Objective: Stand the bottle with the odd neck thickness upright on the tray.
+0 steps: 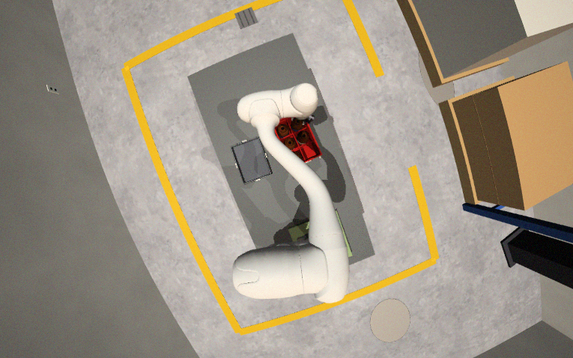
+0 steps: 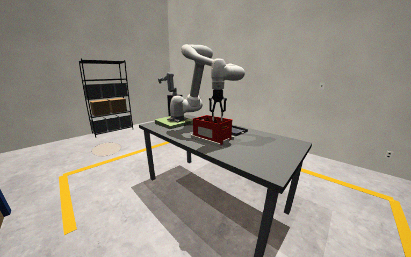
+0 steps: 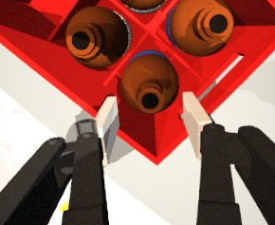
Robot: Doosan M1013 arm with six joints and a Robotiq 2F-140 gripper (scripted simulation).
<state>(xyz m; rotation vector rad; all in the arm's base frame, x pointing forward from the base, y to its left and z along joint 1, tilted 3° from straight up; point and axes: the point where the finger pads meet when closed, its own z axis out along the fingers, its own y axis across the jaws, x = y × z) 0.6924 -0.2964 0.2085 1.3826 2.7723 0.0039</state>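
Right now my hand is 80 mm past the red crate, 60 mm to the right of it and 130 mm above it. From my hand the other things lie so: dark grey tray 30 mm behind, 360 mm to the left, 200 mm below.
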